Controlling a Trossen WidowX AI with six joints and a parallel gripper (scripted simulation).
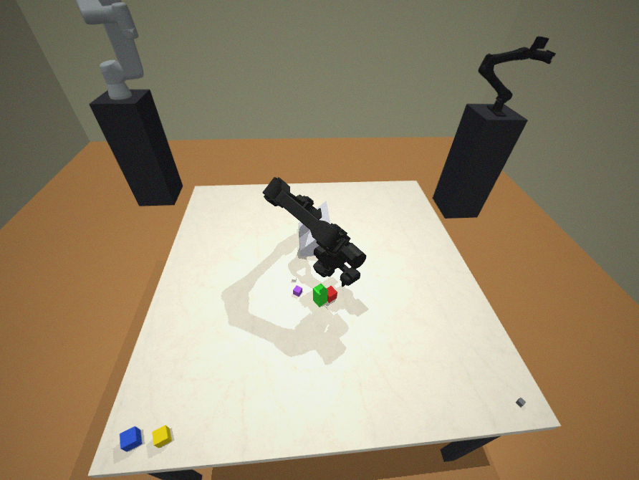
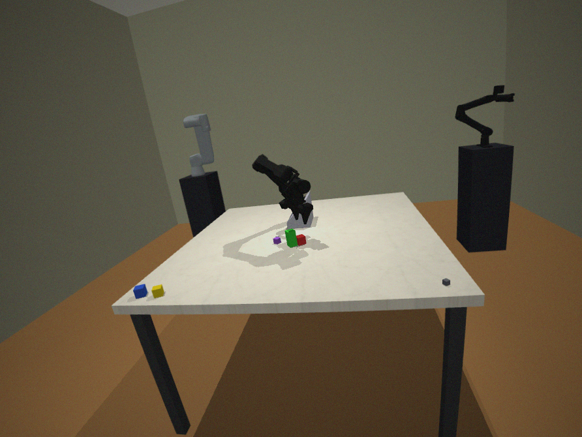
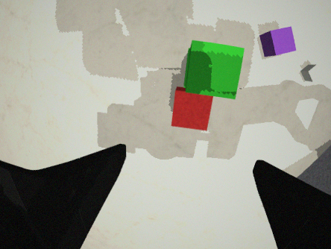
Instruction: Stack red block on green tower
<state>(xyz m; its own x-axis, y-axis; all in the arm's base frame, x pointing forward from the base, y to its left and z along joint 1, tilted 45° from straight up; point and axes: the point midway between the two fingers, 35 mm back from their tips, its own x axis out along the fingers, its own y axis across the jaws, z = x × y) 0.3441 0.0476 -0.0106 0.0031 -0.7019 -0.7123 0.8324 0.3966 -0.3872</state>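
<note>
Right now my gripper tip is 90 mm above the red block, 10 mm to the left of it and 10 mm short of it. Also, from my gripper tip: white cube (150 mm to the right, 100 mm below, 80 mm behind); then yellow block (520 mm to the right, 440 mm ahead, 90 mm below); then purple cube (140 mm to the right, 90 mm below, 20 mm behind).
</note>
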